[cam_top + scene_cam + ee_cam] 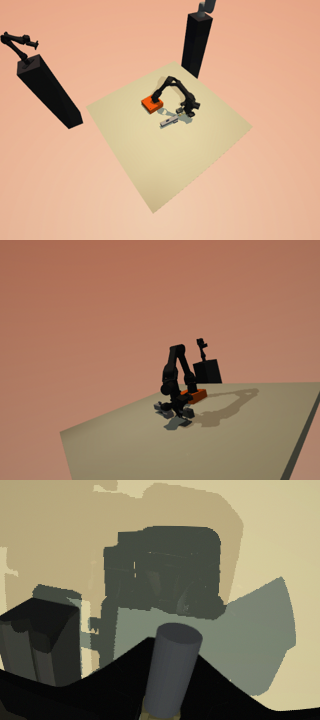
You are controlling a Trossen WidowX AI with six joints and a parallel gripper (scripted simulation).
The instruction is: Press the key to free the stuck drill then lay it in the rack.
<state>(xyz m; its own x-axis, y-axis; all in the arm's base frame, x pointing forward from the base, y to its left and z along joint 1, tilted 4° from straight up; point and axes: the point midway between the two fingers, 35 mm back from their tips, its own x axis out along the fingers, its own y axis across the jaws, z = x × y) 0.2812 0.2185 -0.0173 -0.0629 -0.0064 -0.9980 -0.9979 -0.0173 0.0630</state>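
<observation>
My gripper tip is now 7 cm past the rack, 4 cm to the left of it and 1 cm above it. From my gripper tip the other things lie so: light grey holder block 20 cm to the right, 1 cm above; dark key 23 cm to the right, 2 cm above; drill 4 cm to the right, 3 cm above.
</observation>
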